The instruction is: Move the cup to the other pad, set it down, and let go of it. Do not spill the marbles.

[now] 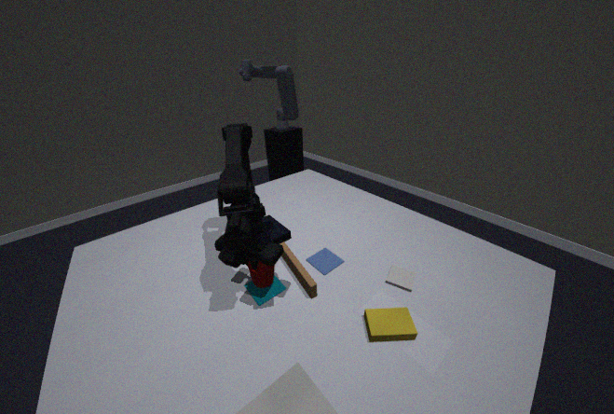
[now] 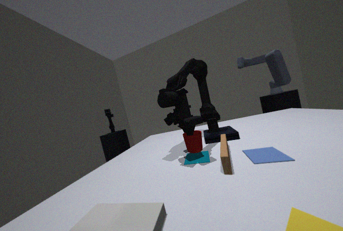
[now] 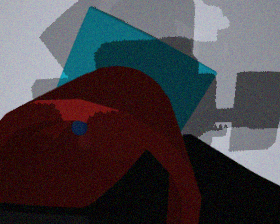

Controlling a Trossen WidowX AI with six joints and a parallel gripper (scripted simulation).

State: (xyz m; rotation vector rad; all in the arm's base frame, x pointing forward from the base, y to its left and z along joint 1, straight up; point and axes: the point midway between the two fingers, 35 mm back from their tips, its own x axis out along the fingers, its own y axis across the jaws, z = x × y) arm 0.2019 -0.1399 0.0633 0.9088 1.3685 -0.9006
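The blue marble lies 40 mm ahead of my gripper tip, 20 mm to the left of it and 20 mm below it. From my gripper tip the other things lie so: teal pad (70 mm below, 30 mm ahead, 10 mm to the left); then dark red cup (30 mm ahead, 10 mm to the left); then wooden bar (120 mm to the left, 60 mm ahead, 50 mm below).
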